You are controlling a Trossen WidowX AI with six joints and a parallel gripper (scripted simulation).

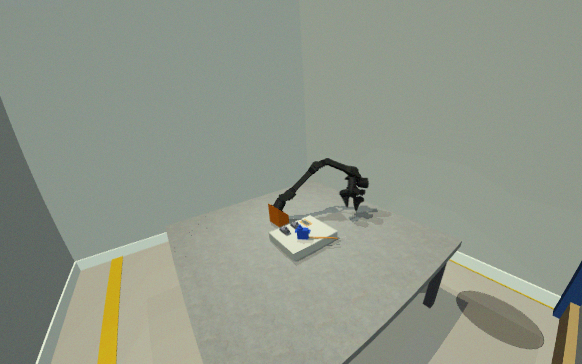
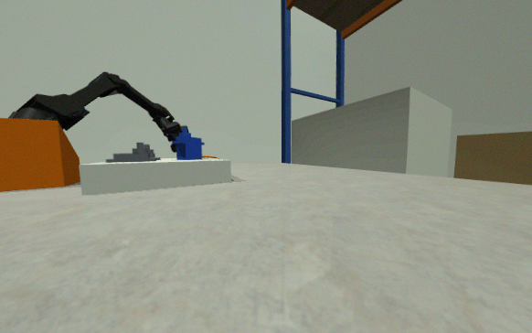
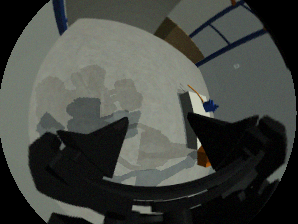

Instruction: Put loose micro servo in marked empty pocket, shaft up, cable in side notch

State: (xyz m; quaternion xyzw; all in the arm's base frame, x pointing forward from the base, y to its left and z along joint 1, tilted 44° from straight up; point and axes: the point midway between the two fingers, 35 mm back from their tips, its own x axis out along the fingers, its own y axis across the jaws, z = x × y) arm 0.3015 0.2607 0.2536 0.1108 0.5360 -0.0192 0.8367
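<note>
Right now my gripper tip is 350 mm to the left of the white deck, 60 mm above it and 20 mm past it.
</note>
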